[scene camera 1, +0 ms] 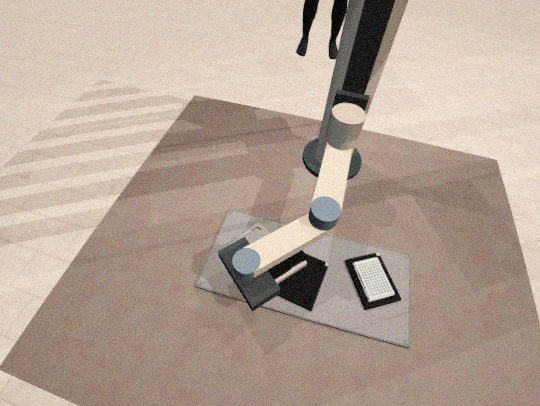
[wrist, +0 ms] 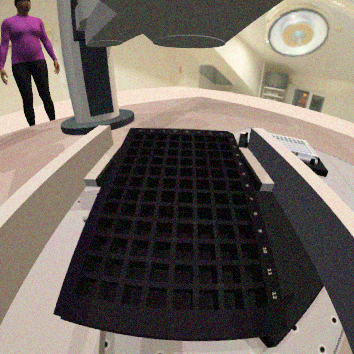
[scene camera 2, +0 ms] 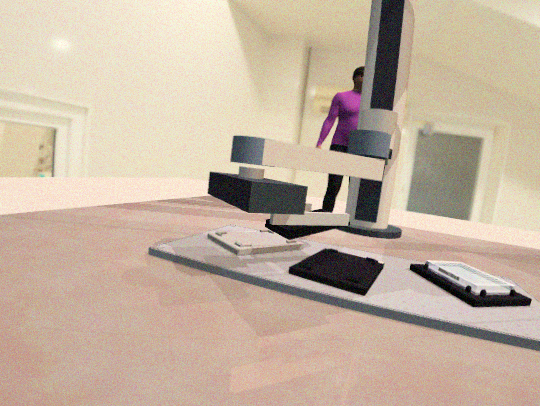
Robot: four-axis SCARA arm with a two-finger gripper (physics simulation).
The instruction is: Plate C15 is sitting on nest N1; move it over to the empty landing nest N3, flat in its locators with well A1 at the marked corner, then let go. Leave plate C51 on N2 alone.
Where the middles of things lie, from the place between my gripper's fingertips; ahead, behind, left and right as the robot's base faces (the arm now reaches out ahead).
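There's a white well plate labelled C15 (scene camera 2: 461,274) that's 10 mm behind my hand, 260 mm to the left of it and 70 mm below it. And the black well plate (scene camera 2: 289,232), that one's 30 mm ahead of my hand, 30 mm to the right and 20 mm below.
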